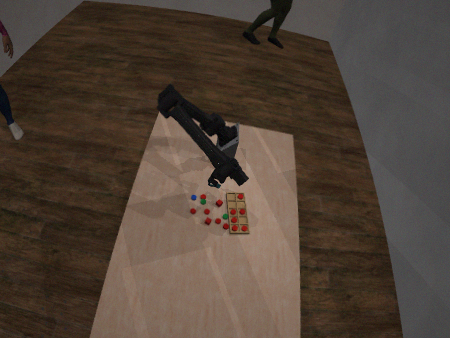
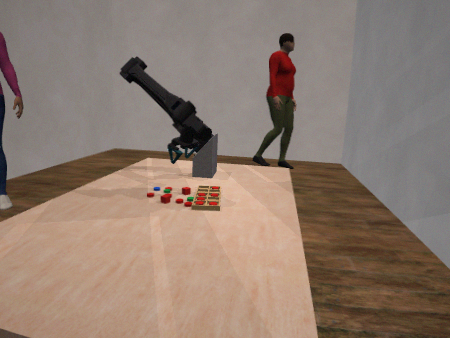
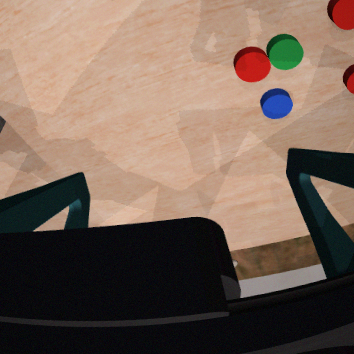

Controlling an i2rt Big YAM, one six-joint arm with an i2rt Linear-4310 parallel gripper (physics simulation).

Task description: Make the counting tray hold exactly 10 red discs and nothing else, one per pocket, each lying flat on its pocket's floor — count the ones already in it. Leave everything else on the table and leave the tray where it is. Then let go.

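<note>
The counting tray point(image 1: 239, 233) point(image 2: 206, 208) has two columns of pockets. Several hold red discs, including a far right disc point(image 1: 240, 196); the two far left pockets, the second right and the fourth right look empty. Loose red discs lie left of it: one point(image 1: 203, 197) point(image 3: 253, 65) touching a green disc point(image 1: 203, 202) point(image 3: 285, 52), one at far left point(image 1: 193, 211) point(image 2: 150, 195), one in the middle point(image 1: 207, 211), and two nearer the tray point(image 1: 218, 221) point(image 1: 226, 226). My gripper point(image 1: 214, 184) point(image 2: 181, 156) point(image 3: 188, 172) is open and empty, above the table behind the loose pieces.
A blue disc point(image 1: 194, 197) point(image 2: 157, 189) point(image 3: 277, 104) lies at the back left. Another green disc point(image 1: 225, 216) point(image 2: 190, 199) lies close beside the tray's left edge. Two red cubes point(image 1: 219, 203) point(image 2: 186, 190) point(image 1: 208, 221) point(image 2: 165, 199) stand among the discs. The grey arm base point(image 2: 205, 162) stands behind the tray.
</note>
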